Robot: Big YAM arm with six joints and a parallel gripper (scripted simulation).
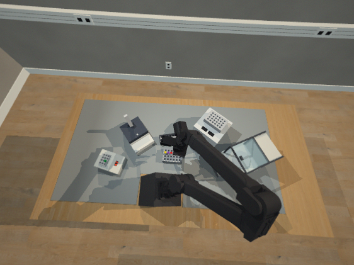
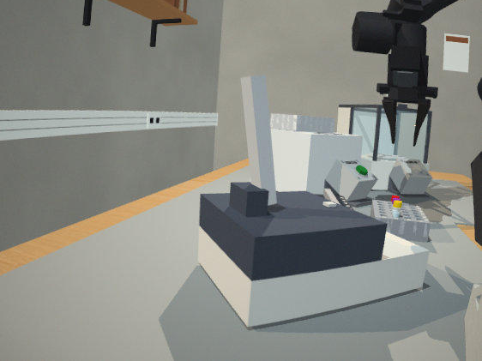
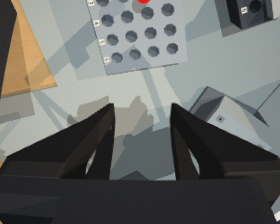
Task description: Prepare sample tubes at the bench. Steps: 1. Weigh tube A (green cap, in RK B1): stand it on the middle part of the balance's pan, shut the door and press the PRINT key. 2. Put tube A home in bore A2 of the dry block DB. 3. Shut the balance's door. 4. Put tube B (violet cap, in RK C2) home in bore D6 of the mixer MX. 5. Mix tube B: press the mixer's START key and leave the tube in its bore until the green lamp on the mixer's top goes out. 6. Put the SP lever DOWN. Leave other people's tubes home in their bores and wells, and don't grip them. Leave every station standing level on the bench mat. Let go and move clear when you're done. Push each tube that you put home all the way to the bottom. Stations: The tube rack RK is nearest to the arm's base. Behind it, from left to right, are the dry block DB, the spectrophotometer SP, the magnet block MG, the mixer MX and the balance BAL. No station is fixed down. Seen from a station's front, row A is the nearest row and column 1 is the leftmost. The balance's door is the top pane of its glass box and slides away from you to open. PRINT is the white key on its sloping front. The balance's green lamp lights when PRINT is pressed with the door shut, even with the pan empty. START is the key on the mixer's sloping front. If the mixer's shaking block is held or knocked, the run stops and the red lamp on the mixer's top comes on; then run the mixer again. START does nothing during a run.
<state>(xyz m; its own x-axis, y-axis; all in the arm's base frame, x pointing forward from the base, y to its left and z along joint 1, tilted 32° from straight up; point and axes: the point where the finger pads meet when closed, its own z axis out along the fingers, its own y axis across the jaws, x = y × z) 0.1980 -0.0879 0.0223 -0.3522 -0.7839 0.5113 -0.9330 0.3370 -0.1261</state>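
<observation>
The violet-capped tube B lies 11 cm below my hand, 7 cm to the left of it and 2 cm ahead of it. From my hand the other things lie so: rack RK (13 cm below, 4 cm to the left, 1 cm ahead); then magnet block (13 cm ahead, 12 cm below, 6 cm to the left); then green start key (12 cm to the right, 7 cm below, 5 cm ahead).
</observation>
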